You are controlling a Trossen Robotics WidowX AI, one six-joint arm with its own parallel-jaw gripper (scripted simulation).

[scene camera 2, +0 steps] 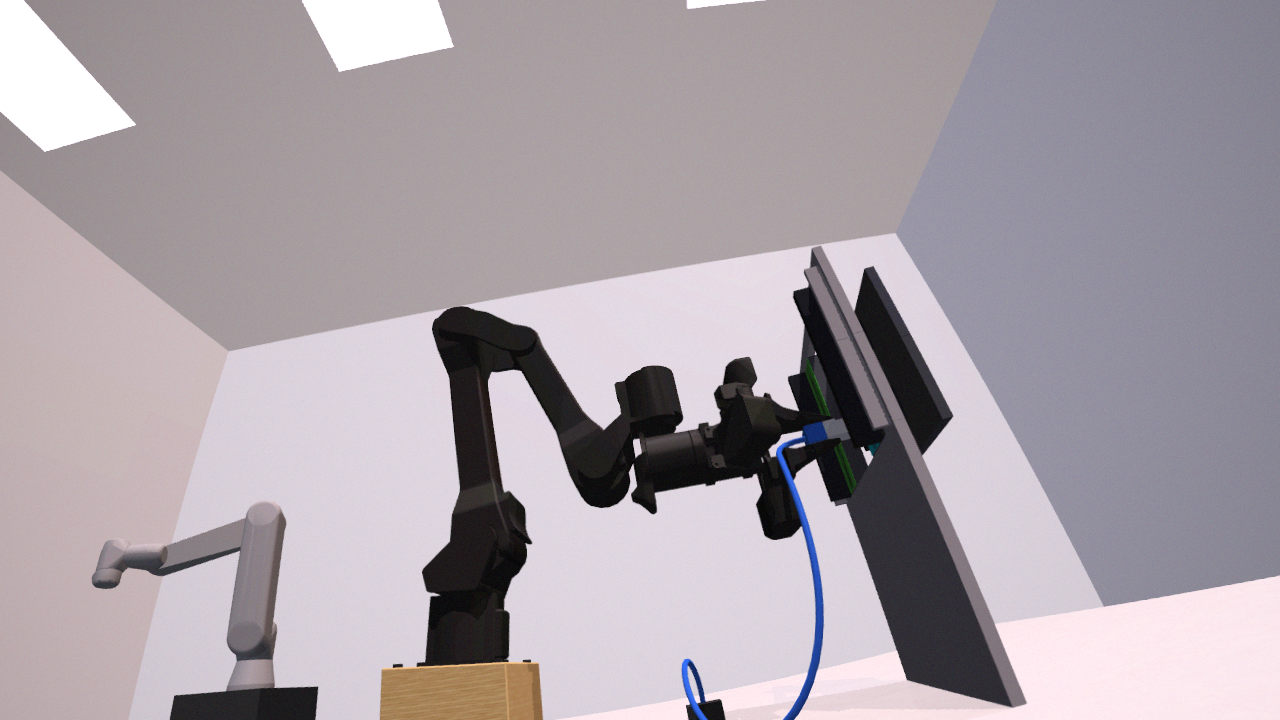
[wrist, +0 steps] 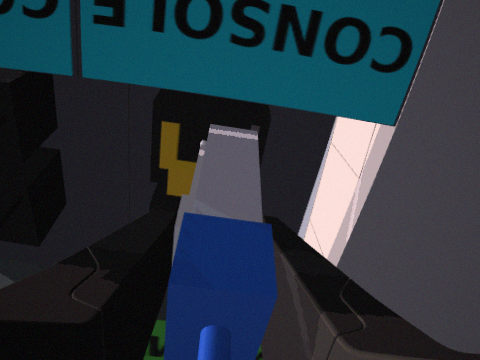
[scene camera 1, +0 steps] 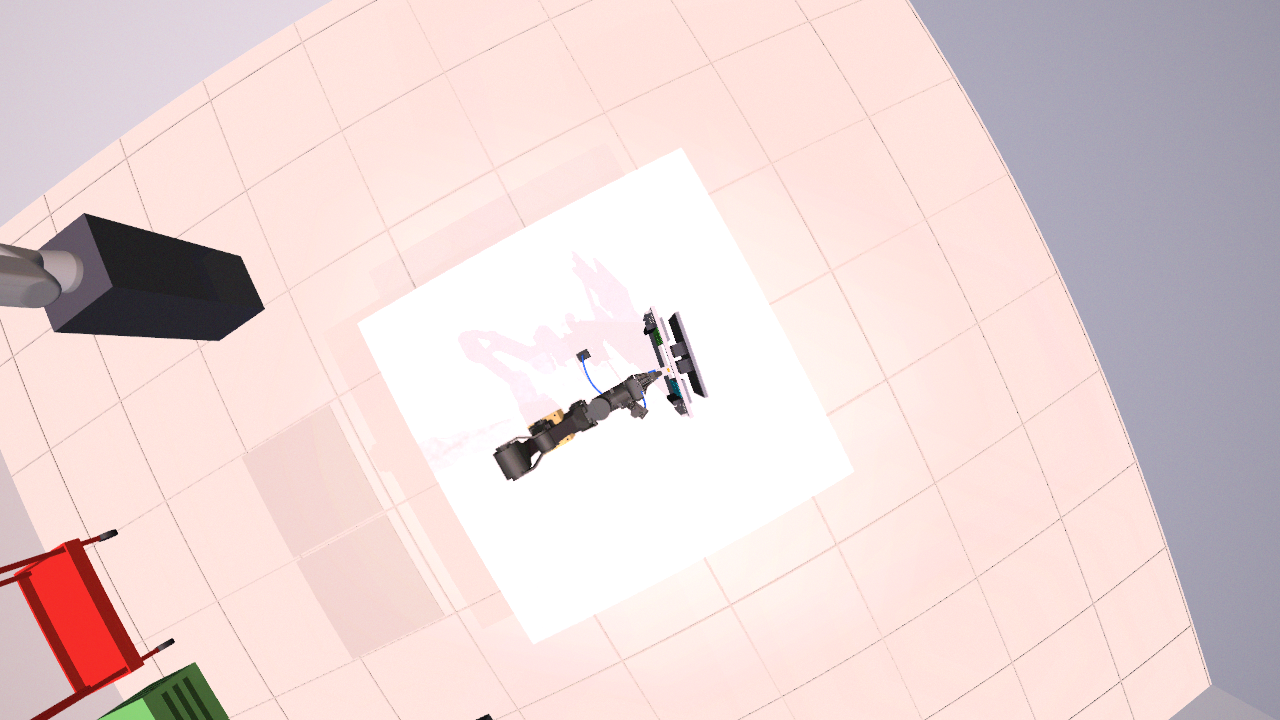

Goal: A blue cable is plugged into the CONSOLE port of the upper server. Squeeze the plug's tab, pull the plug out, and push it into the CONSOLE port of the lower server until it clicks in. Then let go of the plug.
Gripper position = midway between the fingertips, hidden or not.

I see my gripper (scene camera 2: 835,430) and a dark rack panel (scene camera 2: 927,413).
My gripper shows as well in the wrist view (wrist: 218,225) and in scene camera 1 (scene camera 1: 661,372). The dark rack panel also shows in the wrist view (wrist: 91,156).
